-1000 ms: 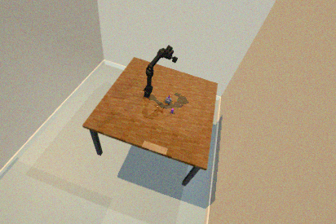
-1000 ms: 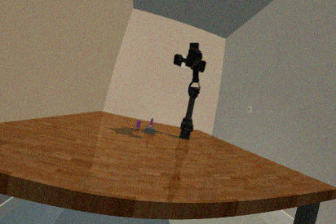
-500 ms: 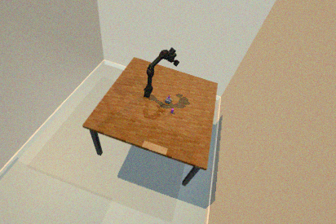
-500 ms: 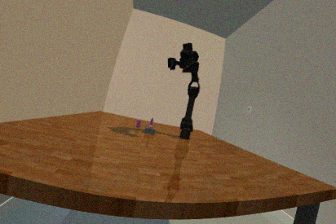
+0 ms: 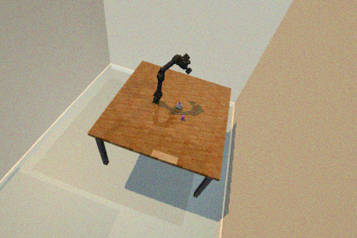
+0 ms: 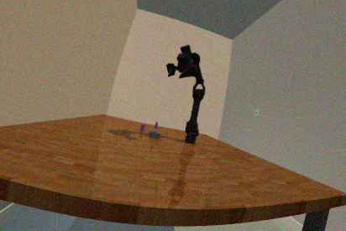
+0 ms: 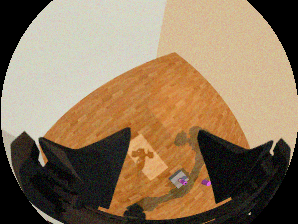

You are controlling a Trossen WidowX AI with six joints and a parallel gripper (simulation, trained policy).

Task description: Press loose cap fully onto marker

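Now: the purple cap 360 mm to the right of my gripper tip, 340 mm below it and 110 mm ahead of it. From my gripper tip the other things lie so: holder block 350 mm below, 220 mm to the right, 20 mm ahead; then purple marker 290 mm below, 220 mm to the right, 20 mm ahead.
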